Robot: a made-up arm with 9 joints.
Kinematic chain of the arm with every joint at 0, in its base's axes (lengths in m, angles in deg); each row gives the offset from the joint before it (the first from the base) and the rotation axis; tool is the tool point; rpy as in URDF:
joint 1: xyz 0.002 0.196 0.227 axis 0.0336 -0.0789 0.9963
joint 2: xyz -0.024 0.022 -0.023 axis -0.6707 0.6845 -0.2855
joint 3: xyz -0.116 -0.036 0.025 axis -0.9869 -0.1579 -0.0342
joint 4: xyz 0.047 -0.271 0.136 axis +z
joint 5: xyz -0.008 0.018 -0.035 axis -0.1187 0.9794 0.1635
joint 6: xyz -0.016 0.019 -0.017 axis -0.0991 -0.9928 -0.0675
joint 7: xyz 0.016 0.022 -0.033 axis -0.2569 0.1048 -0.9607
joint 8: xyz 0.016 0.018 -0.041 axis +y
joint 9: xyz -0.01 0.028 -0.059 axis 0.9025 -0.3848 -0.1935
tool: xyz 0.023 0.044 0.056 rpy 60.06 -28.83 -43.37
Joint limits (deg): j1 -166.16..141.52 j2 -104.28..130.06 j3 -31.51..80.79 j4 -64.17..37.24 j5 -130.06..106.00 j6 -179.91..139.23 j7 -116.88..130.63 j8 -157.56..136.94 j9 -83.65..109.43
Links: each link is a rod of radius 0.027 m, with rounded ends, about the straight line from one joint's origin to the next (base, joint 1, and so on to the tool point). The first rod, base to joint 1, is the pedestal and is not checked.
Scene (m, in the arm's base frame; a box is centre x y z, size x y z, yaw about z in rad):
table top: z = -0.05
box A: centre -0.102 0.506 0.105 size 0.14 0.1 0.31 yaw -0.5
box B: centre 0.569 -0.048 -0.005 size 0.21 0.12 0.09 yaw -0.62
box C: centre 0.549 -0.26 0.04 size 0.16 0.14 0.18 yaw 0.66
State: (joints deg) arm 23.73 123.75 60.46 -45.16 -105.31 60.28 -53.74 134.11 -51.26
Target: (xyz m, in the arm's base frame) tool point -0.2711 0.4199 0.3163
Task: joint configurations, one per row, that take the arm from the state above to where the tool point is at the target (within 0.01 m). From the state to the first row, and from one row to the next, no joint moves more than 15 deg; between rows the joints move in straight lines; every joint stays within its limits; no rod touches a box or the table.
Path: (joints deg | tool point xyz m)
1: 26.76 114.73 59.31 -48.16 -99.64 59.44 -50.91 121.61 -41.12 | 0.2682 0.4356 0.1529
2: 29.78 105.71 58.16 -51.17 -93.97 58.61 -48.07 109.12 -30.99 | 0.2503 0.4681 0.2018
3: 32.81 96.69 57.01 -54.17 -88.30 57.77 -45.24 96.62 -20.85 | 0.2238 0.4892 0.2541
4: 35.84 87.67 55.85 -57.18 -82.63 56.93 -42.40 84.12 -10.72 | 0.1909 0.4973 0.3083
5: 38.87 78.65 54.70 -60.18 -76.96 56.10 -39.57 71.62 -0.58 | 0.1544 0.4913 0.3627
6: 49.43 76.76 58.36 -55.98 -85.98 60.15 -42.35 83.69 -9.21 | 0.0733 0.5288 0.3540
7: 59.99 74.87 62.01 -51.78 -95.00 64.20 -45.13 95.76 -17.83 | -0.0191 0.5422 0.3457
8: 70.55 72.98 65.66 -47.57 -104.02 68.25 -47.91 107.83 -26.46 | -0.1140 0.5277 0.3372
9: 81.12 71.09 69.31 -43.37 -113.05 72.30 -50.69 119.90 -35.08 | -0.2012 0.4854 0.3277
10: 91.68 69.20 72.97 -39.17 -122.07 76.35 -53.47 131.97 -43.71 | -0.2711 0.4199 0.3163

